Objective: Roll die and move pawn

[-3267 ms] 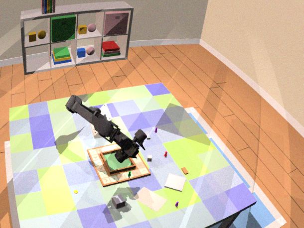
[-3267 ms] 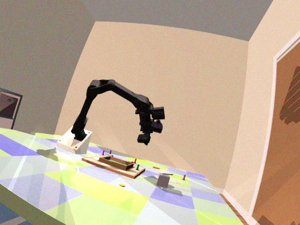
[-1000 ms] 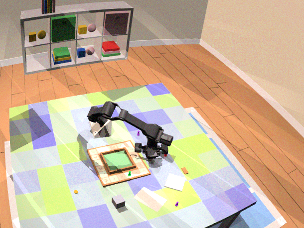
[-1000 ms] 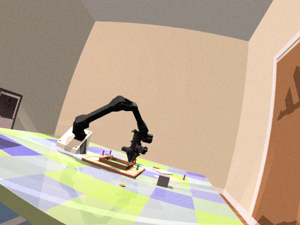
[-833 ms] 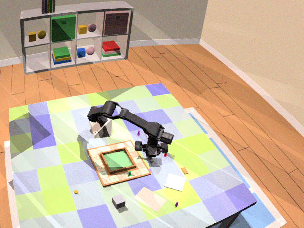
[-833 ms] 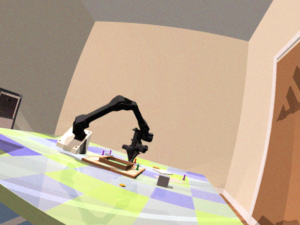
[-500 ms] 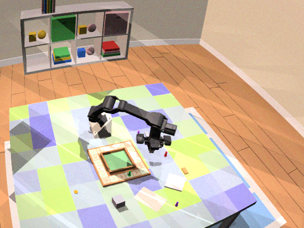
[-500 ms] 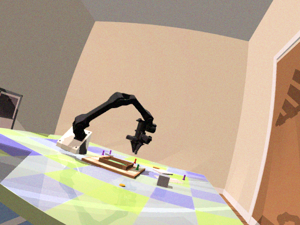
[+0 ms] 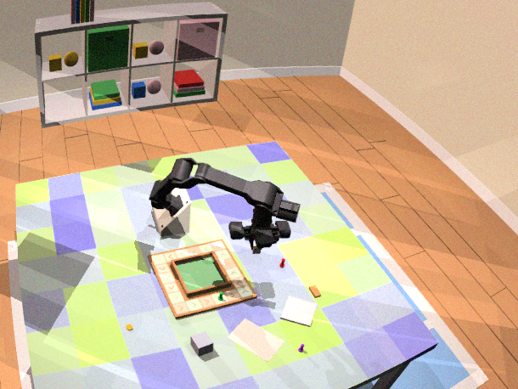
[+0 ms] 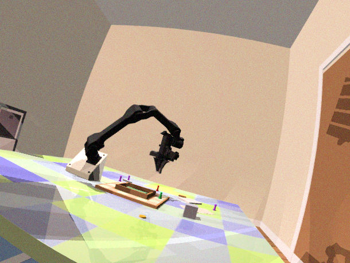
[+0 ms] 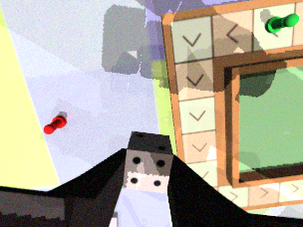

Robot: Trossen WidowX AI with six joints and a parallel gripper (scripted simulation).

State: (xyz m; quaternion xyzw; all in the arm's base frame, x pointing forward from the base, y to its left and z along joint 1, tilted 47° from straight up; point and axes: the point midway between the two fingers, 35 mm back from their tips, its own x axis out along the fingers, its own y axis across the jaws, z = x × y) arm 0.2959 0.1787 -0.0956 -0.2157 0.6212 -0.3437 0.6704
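My gripper tip is 14 cm to the left of the green pawn, 10 cm above it and 9 cm short of it. Also, from my gripper tip: red pawn: 12 cm to the left, 11 cm below, 1 cm behind; white die: right at my gripper tip; green tray floor: 17 cm to the right, 12 cm below, 3 cm behind.
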